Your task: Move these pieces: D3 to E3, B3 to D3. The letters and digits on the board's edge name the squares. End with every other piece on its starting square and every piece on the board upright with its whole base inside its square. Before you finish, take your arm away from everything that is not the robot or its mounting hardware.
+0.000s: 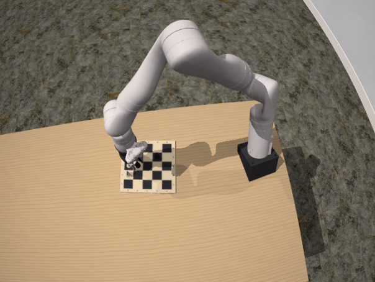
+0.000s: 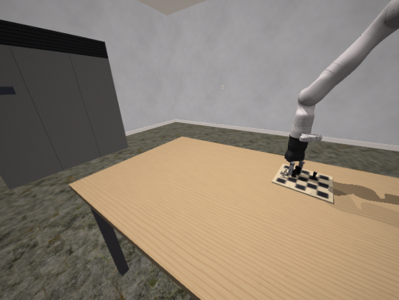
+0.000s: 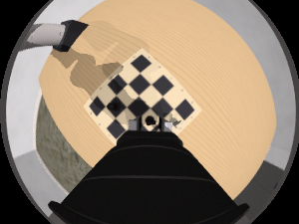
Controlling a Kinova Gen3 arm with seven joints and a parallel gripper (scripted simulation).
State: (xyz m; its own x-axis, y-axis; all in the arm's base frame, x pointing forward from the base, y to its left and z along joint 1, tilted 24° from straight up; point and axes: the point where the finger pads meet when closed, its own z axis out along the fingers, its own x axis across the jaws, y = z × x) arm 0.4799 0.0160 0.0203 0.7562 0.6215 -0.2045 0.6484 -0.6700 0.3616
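Right now my hand is 4 cm past the chessboard and 4 cm above it. The rest, counted from my hand: light piece (4 cm ahead, 4 cm to the left, 2 cm below).
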